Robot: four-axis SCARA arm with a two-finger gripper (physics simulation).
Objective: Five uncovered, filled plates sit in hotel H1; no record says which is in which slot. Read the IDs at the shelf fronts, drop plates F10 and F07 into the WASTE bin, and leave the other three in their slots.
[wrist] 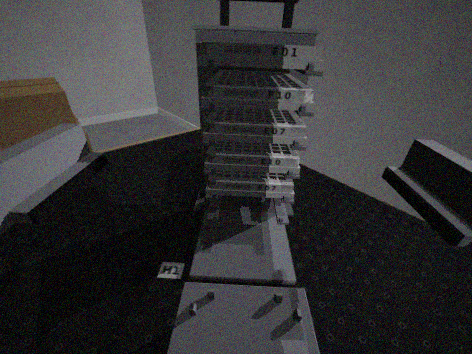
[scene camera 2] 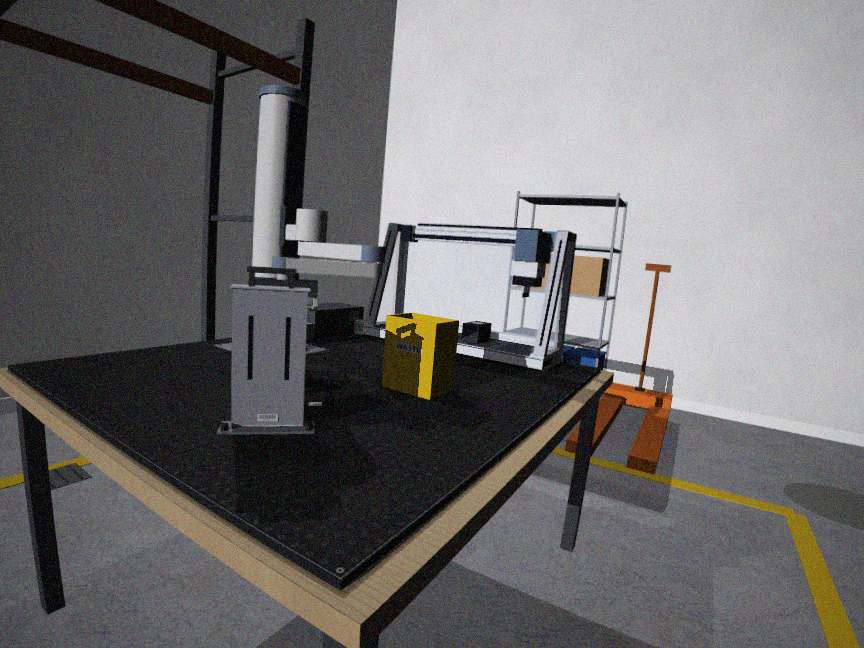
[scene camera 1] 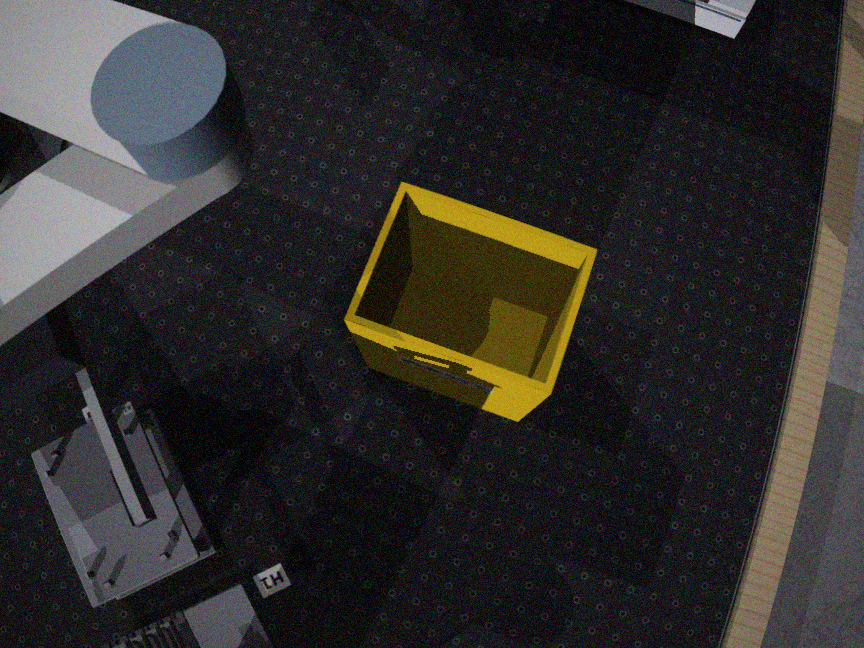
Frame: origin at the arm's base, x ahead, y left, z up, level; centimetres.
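Where they show: gripper, fingertip midpoint: (wrist: pixel 244 150) (scene camera 1: pixel 52 568).
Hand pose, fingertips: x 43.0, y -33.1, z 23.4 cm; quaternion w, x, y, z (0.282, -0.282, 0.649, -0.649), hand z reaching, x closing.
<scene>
After its pixels a point has its place.
Hotel H1 (wrist: pixel 255 35) {x 56.8, y -47.2, z 28.8 cm} (scene camera 2: pixel 268 404) {x 59.1, y -49.2, z 6.4 cm} stands upright with its open front facing my wrist camera. The fronts are dim; I read F01 on the top plate (wrist: pixel 295 57) {x 46.0, y -40.3, z 27.2 cm}, what looks like F10 on the second plate (wrist: pixel 287 95) {x 46.1, y -40.2, z 24.7 cm} and F07 on the third plate (wrist: pixel 280 131) {x 46.2, y -40.1, z 21.9 cm}. The fourth plate (wrist: pixel 272 162) {x 46.4, y -39.9, z 19.0 cm} ends in 10 and the lowest plate (wrist: pixel 272 187) {x 46.1, y -40.1, z 16.3 cm} in 07; their first characters are unclear. My gripper (wrist: pixel 244 150) {x 43.0, y -33.1, z 23.4 cm} is open and empty, fingers wide apart in front of the stack at about mid-height. The yellow WASTE bin (scene camera 1: pixel 502 226) {x 65.3, y 2.7, z 20.6 cm} (scene camera 2: pixel 441 348) {x 72.6, y -5.2, z 14.5 cm} is open-topped; no plate shows inside.
A low grey stand (scene camera 1: pixel 62 488) {x 33.0, y -30.6, z 7.3 cm} (wrist: pixel 240 335) {x 41.3, y -32.3, z 7.3 cm} with short pegs lies before the hotel, under part of the arm. The H1 tag (scene camera 1: pixel 272 580) {x 54.7, y -31.8, z 1.3 cm} (wrist: pixel 171 270) {x 54.6, y -31.8, z 1.3 cm} is beside the hotel. A gantry machine (scene camera 2: pixel 563 279) {x 84.8, y 59.6, z 33.9 cm} stands beyond the bin. The hotel has a dark top handle (scene camera 2: pixel 272 269) {x 58.4, y -48.6, z 33.0 cm}.
</scene>
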